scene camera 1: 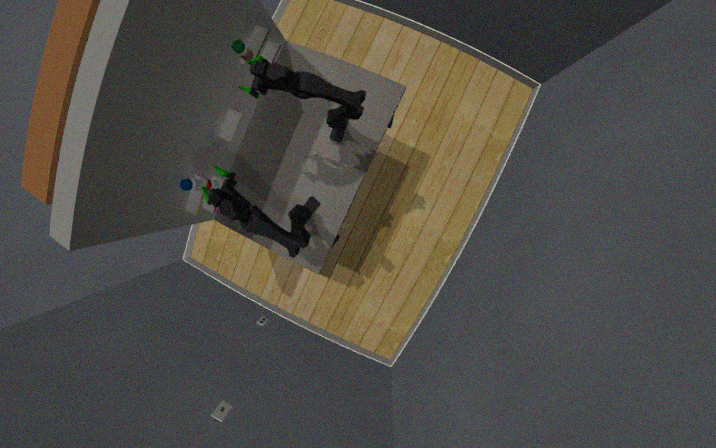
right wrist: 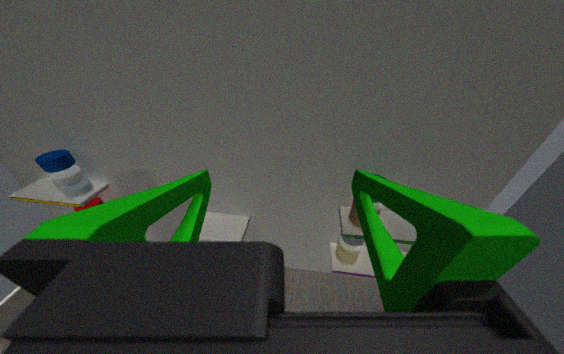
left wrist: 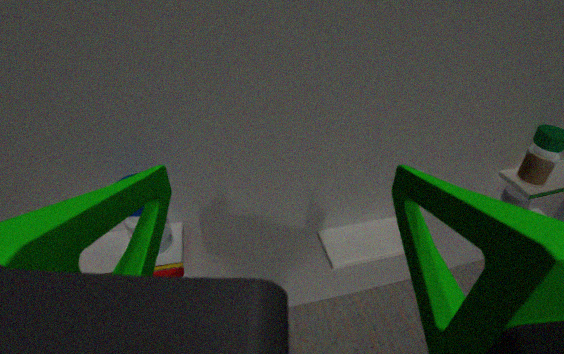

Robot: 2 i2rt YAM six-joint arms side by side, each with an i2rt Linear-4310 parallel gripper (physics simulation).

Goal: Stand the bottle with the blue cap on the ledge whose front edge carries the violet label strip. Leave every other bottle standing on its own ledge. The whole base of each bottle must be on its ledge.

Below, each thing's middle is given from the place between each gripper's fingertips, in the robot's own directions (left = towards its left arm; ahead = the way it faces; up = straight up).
Labels:
I see the green-strip ledge (right wrist: 398, 228) 26 cm below my right hand, 21 cm to the right of it and 19 cm ahead of it. Round my right hand: violet-strip ledge (right wrist: 363, 265): 40 cm below, 21 cm to the right, 19 cm ahead; yellow-strip ledge (left wrist: 102, 256): 59 cm to the left, 26 cm below, 23 cm ahead; blue-capped bottle (right wrist: 69, 178): 52 cm to the left, 23 cm ahead, 20 cm below.
My left gripper is now 24 cm short of the blue-capped bottle, 20 cm above it and 12 cm to the right of it. The rest, counted from my left hand: violet-strip ledge (62 cm to the right, 40 cm below, 20 cm ahead); green-strip ledge (62 cm to the right, 26 cm below, 20 cm ahead); yellow-strip ledge (26 cm below, 24 cm ahead, 18 cm to the left).

